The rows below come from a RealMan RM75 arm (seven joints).
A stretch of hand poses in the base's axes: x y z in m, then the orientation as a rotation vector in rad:
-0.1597, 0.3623, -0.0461, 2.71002, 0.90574, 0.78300
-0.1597, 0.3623, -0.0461, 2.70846, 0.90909, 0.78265
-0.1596, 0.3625, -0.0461, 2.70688, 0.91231, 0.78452
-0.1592, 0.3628, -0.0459, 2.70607, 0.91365, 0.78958
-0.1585, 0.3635, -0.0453, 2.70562, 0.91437, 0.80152
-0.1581, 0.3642, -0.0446, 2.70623, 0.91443, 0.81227
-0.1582, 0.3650, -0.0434, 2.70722, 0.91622, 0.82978
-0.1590, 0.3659, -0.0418, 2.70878, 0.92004, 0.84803
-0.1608, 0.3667, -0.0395, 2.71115, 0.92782, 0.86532
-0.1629, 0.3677, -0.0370, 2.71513, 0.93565, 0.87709
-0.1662, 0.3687, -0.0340, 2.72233, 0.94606, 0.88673
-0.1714, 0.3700, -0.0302, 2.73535, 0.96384, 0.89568
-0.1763, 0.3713, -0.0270, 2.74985, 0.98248, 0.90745
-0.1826, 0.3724, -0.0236, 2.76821, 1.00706, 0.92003
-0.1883, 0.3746, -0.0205, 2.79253, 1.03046, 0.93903
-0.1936, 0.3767, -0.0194, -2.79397, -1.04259, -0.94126
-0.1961, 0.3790, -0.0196, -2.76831, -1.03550, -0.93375
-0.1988, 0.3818, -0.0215, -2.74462, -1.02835, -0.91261
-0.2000, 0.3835, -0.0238, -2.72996, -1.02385, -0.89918
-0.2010, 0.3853, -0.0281, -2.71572, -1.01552, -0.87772
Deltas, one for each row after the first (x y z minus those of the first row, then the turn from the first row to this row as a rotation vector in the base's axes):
0.0000, 0.0000, 0.0000, -0.00118, 0.00000, 0.00223
0.0001, 0.0002, 0.0000, -0.00143, -0.00122, 0.00465
0.0005, 0.0005, 0.0002, 0.00020, -0.00409, 0.00619
0.0012, 0.0012, 0.0008, 0.00508, -0.01056, 0.00818
0.0016, 0.0019, 0.0015, 0.01030, -0.01601, 0.00960
0.0015, 0.0027, 0.0027, 0.01902, -0.02457, 0.01309
0.0007, 0.0036, 0.0043, 0.02879, -0.03289, 0.01808
-0.0011, 0.0044, 0.0066, 0.03923, -0.03967, 0.02569
-0.0032, 0.0054, 0.0091, 0.04859, -0.04278, 0.03262
-0.0065, 0.0064, 0.0121, 0.05993, -0.04290, 0.04107
-0.0117, 0.0077, 0.0159, 0.07656, -0.03886, 0.05446
-0.0166, 0.0090, 0.0191, 0.09585, -0.03541, 0.06873
-0.0229, 0.0101, 0.0225, 0.11944, -0.02962, 0.08702
-0.0286, 0.0123, 0.0256, 0.15086, -0.02444, 0.10523
-0.0339, 0.0144, 0.0267, 0.18088, -0.01416, 0.12119
-0.0364, 0.0167, 0.0265, 0.20583, -0.00627, 0.12998
-0.0391, 0.0195, 0.0246, 0.23044, 0.01076, 0.13827
-0.0403, 0.0212, 0.0223, 0.24569, 0.02162, 0.14336
-0.0413, 0.0230, 0.0180, 0.26310, 0.03821, 0.14656

